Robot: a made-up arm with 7 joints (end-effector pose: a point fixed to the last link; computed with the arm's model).
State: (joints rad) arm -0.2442 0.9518 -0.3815 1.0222 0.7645 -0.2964 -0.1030
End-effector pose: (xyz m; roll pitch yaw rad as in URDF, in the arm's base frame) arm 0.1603 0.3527 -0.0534 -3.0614 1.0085 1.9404
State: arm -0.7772 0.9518 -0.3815 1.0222 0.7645 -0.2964 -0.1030
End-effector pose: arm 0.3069 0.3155 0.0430 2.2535 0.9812 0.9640
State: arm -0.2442 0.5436 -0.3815 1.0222 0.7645 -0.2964 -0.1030
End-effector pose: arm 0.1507 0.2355 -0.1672 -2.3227 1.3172 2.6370
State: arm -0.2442 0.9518 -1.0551 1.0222 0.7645 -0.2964 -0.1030
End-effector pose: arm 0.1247 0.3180 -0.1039 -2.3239 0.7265 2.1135
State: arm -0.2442 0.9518 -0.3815 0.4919 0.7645 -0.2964 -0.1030
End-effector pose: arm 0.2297 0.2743 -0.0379 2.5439 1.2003 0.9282
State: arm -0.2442 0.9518 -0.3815 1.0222 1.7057 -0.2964 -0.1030
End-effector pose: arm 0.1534 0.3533 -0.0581 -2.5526 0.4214 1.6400
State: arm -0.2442 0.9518 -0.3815 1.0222 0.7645 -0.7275 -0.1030
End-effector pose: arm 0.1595 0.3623 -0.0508 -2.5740 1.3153 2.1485
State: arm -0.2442 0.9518 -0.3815 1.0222 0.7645 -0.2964 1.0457
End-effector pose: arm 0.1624 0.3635 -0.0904 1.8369 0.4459 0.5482
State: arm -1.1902 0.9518 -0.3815 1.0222 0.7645 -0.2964 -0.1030
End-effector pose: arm 0.3721 0.2781 0.1608 1.8187 0.7025 0.5225
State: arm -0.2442 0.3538 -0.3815 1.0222 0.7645 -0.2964 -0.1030
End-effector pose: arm 0.1457 0.1675 -0.2019 -1.5322 1.3279 -2.8746
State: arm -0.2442 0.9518 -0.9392 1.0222 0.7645 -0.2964 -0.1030
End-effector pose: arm 0.1337 0.3227 -0.0967 -2.4302 0.7792 2.1088
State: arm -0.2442 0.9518 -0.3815 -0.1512 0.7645 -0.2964 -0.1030
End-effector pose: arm 0.2551 0.1652 0.0237 1.7651 0.9595 -0.2577
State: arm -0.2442 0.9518 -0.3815 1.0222 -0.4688 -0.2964 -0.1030
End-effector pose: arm 0.1619 0.3602 -0.0460 0.0928 1.2405 -0.3057
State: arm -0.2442 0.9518 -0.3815 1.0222 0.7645 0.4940 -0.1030
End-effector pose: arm 0.1673 0.3412 -0.0653 2.7766 0.4438 2.0920
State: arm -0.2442 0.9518 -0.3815 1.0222 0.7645 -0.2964 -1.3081
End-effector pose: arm 0.1964 0.3511 -0.0357 -2.0906 0.1268 2.9198
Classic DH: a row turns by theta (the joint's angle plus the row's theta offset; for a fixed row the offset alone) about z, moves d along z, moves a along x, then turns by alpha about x. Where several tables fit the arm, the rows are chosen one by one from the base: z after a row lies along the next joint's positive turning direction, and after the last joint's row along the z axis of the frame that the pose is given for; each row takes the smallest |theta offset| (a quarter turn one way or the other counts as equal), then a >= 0, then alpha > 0; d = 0 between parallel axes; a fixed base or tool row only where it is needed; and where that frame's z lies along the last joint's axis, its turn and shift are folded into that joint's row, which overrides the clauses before.
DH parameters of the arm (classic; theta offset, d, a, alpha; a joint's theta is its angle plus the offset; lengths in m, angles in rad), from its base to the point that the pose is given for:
base (fixed): -0.071 0.1808 0.026 -1.3004
joint 1: -1.3111 0.0264 -0.0129 -1.5708
joint 2: 1.2915 0.0076 -0.027 1.5708
joint 3: 1.5708 -0.2215 0.0164 -1.5708
joint 4: 1.5708 0.0285 0.029 1.5708
joint 5: 0 0.2244 -0.0105 -1.5708
joint 6: -1.5708 0.0197 0.009 1.5708
joint 7: 1.5392 0.0917 -0.0196 0.3274
tool (fixed): -2.1872 -0.092 0 0

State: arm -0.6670 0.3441 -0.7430 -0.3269 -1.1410 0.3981 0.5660
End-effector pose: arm 0.2796 -0.0567 0.0824 -0.7449 0.1649 -1.4904
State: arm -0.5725 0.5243 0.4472 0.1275 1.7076 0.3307 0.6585
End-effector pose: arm 0.3259 0.2526 0.0634 1.5513 -0.5570 0.9688
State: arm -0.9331 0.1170 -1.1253 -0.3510 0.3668 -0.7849 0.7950
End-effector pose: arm 0.1963 -0.1729 0.0930 1.1071 -0.7023 -2.1409
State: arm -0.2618 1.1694 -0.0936 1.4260 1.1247 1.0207 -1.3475
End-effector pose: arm 0.1384 0.4375 0.0424 2.6387 0.3327 -2.6412
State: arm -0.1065 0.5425 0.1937 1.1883 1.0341 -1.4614 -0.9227
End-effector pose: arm 0.0732 0.3291 -0.1487 -0.7846 0.7438 -2.8864
